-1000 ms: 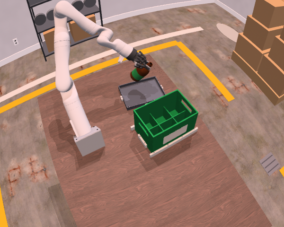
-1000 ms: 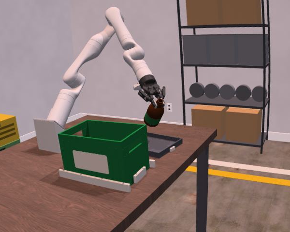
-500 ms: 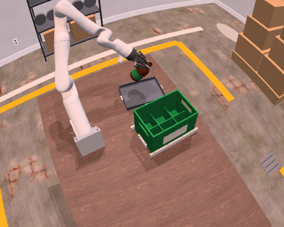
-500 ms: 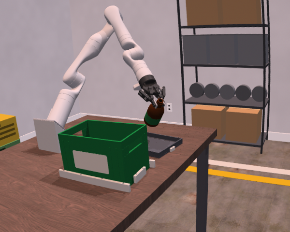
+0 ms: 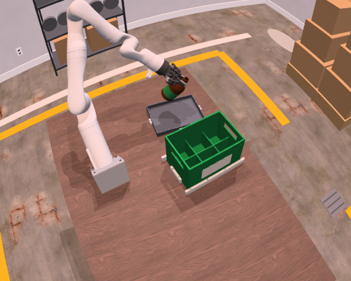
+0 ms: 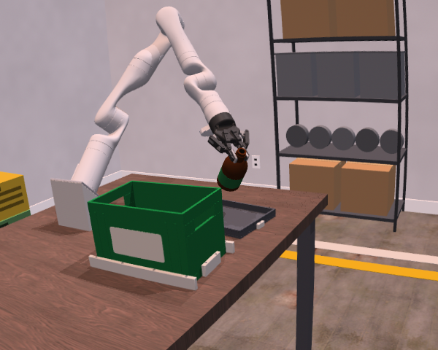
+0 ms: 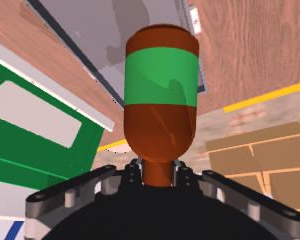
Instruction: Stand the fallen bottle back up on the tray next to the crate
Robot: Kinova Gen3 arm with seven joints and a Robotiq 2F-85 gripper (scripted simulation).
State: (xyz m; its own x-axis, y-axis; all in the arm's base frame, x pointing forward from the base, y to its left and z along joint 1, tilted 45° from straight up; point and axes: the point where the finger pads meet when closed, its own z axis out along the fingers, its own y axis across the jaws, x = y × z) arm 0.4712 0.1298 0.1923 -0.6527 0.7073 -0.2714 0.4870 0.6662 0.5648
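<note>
My gripper is now 40 mm above the bottle, 30 mm past it and 10 mm to the right of it. Also, from my hand: green crate 320 mm to the right, 120 mm below, 40 mm behind; then dark grey tray 190 mm below, 50 mm behind, 20 mm to the right.
</note>
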